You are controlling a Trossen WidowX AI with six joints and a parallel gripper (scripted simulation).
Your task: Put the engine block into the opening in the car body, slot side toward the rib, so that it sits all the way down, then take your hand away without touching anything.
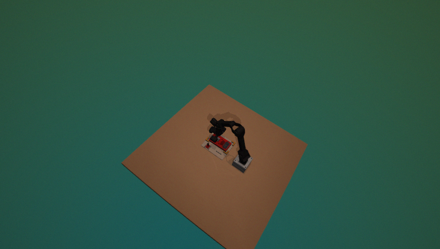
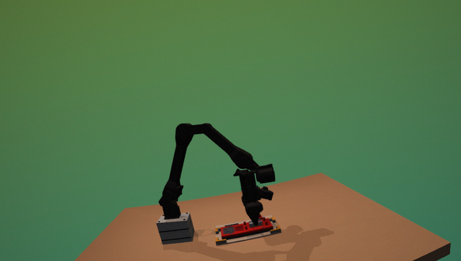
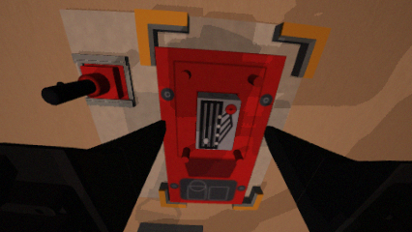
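Right now the engine block is 20 mm below my gripper tip.
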